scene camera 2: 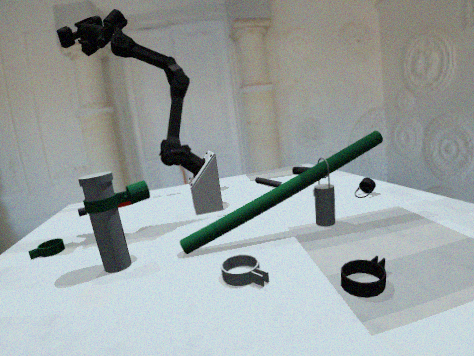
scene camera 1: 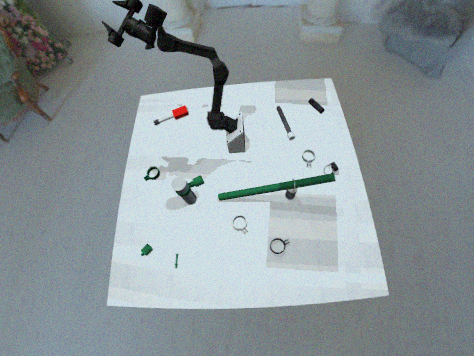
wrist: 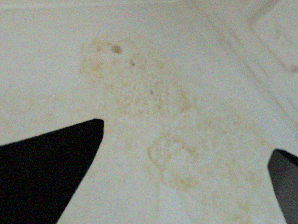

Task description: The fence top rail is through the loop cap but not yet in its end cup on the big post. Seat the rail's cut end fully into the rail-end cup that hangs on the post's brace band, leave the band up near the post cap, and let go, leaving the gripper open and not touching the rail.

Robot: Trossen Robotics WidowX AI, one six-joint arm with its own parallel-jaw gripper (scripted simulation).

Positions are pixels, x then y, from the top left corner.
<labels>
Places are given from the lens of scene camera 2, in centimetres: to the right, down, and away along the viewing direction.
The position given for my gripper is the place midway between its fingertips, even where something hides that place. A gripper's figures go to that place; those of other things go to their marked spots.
my gripper (scene camera 2: 66, 28): -63, -56, 83
green top rail (scene camera 2: 200, 238): -8, 13, 55
</labels>
